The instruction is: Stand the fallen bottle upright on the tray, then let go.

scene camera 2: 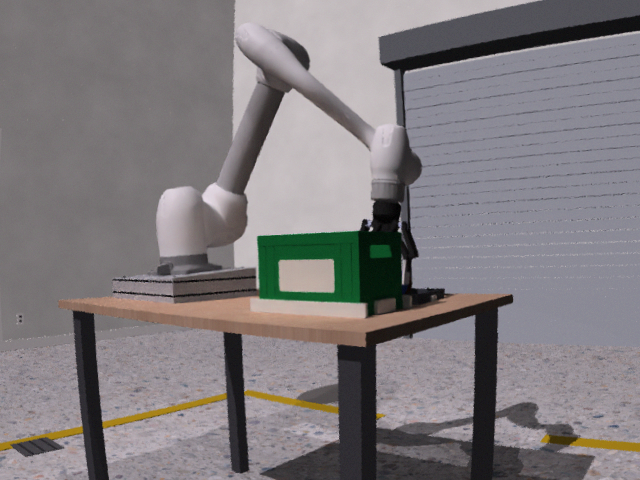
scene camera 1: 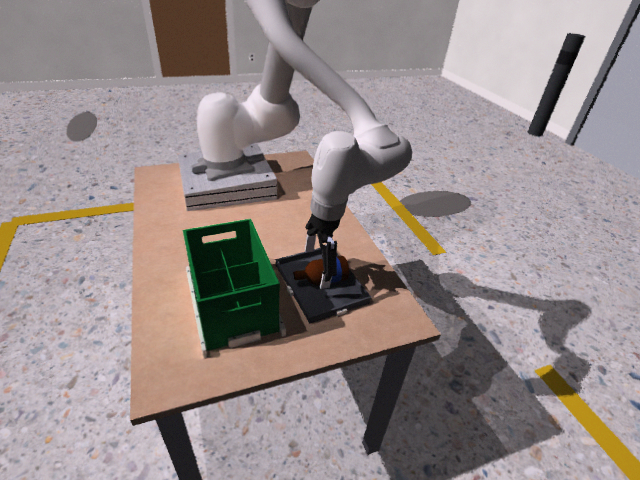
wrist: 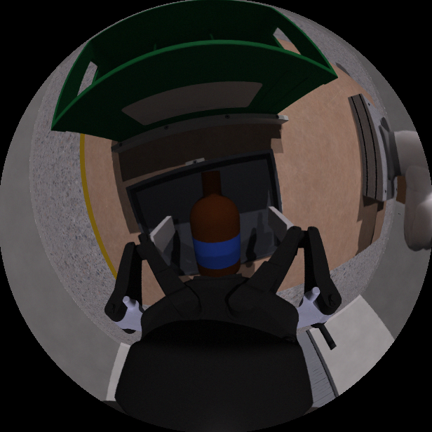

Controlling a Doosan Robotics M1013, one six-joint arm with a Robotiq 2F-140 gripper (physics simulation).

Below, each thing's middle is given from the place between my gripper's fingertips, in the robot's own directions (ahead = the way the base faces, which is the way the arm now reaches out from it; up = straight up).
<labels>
Right now the brown bottle (scene camera 1: 313, 272) is 1 cm to the left of my hand, 1 cm below it and 1 cm ahead of it.
</labels>
